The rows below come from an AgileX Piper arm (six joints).
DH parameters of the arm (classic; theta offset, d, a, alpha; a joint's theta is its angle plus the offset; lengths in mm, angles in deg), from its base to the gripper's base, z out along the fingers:
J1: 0 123 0 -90
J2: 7.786 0 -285.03 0
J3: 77.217 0 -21.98 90
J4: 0 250.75 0 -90
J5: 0 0 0 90
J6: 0 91 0 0
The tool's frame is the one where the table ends.
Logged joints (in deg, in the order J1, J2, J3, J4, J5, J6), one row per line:
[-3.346 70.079 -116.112 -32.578 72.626 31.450]
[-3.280 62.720 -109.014 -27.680 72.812 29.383]
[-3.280 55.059 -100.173 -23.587 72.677 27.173]
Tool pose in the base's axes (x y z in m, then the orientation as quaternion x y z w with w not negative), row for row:
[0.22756 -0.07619 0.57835 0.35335 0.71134 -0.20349 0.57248]
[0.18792 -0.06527 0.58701 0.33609 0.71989 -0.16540 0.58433]
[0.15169 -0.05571 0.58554 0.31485 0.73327 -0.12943 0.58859]
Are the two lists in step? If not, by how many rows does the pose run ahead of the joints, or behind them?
The pose runs 2 rows behind the joints: the pose in row i belongs to the joints in row i - 2.
